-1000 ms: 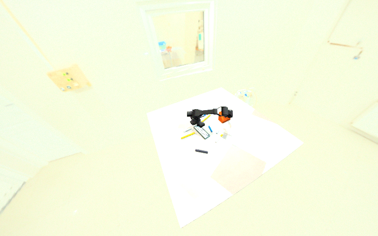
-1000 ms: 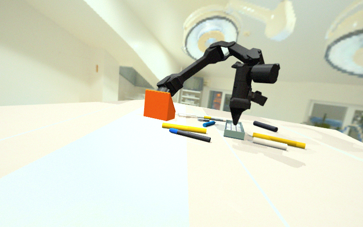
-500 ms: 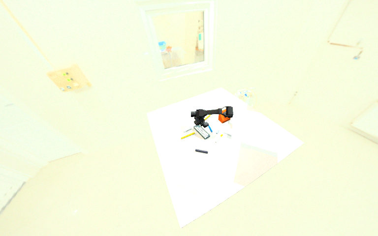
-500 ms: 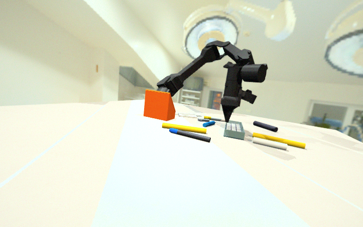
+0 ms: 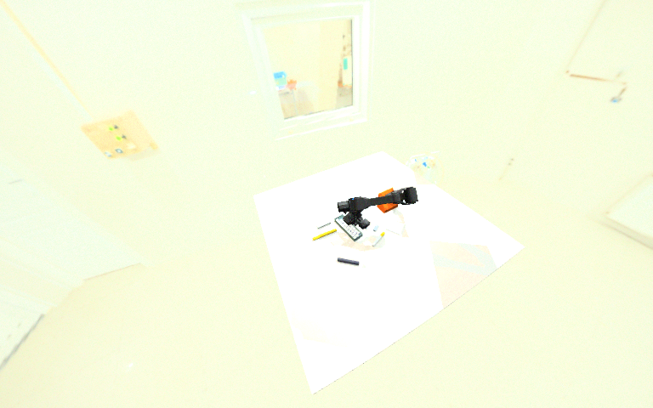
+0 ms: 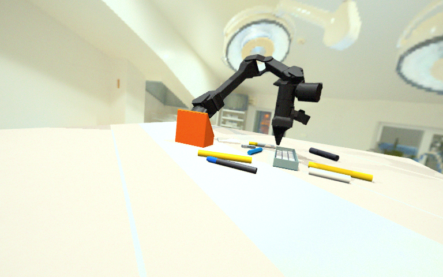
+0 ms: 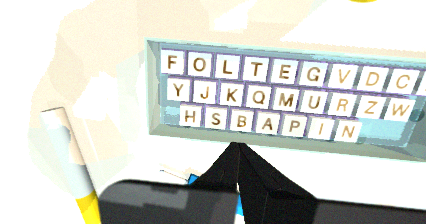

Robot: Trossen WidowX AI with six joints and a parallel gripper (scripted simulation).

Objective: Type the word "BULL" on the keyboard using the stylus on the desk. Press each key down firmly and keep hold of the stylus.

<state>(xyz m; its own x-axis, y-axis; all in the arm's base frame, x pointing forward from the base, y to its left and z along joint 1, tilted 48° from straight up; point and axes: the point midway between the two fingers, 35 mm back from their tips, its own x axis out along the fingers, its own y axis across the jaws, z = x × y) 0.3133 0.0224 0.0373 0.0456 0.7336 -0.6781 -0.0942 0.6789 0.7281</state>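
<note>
The stylus lies 6 cm behind my gripper tip, 2 cm to the left of it and 3 cm below it.
</note>
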